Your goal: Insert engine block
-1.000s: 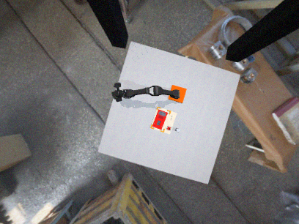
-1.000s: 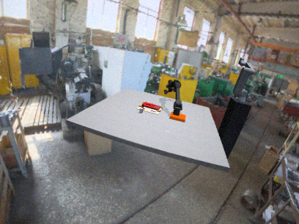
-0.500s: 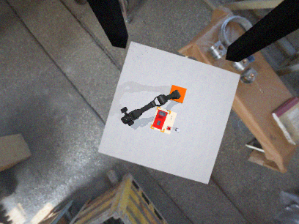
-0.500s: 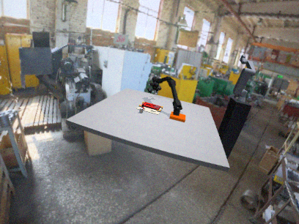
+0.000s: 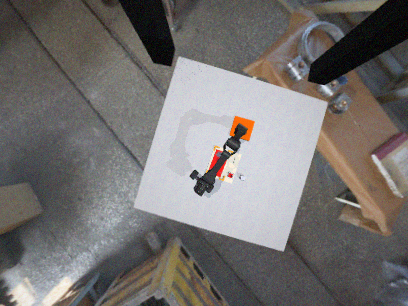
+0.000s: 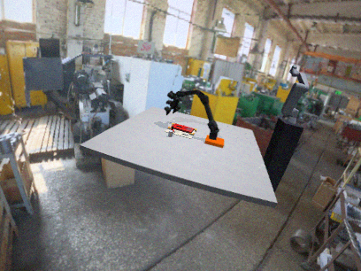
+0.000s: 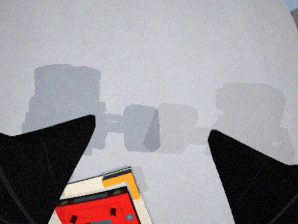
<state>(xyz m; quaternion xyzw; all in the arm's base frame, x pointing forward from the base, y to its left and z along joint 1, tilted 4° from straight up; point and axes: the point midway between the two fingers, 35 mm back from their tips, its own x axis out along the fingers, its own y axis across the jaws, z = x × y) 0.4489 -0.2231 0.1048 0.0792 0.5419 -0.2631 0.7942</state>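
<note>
The engine block lies 10 cm behind my gripper tip, 33 cm to the left of it and 6 cm below it.
</note>
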